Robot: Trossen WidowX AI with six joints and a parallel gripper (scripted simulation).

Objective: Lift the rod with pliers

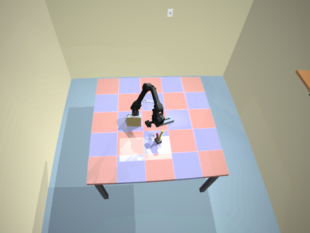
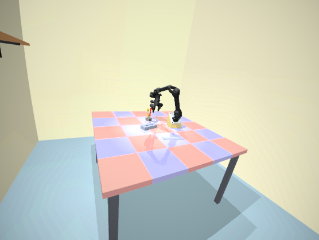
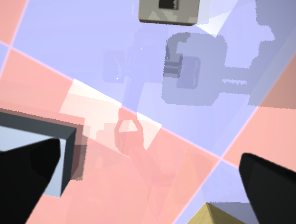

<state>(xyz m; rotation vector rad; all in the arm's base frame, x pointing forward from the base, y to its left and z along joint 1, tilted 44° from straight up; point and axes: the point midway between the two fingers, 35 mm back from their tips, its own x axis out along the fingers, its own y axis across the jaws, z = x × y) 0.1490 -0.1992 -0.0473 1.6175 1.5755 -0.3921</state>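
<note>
My gripper tip is 5 cm short of the yellow handle, 9 cm to the left of it and 4 cm above it. Round my gripper tip: brass rod (14 cm ahead, 12 cm to the left, 13 cm below); then holster (2 cm ahead, 10 cm to the right, 13 cm below); then grey channel block (14 cm ahead, 12 cm to the left, 12 cm below).
</note>
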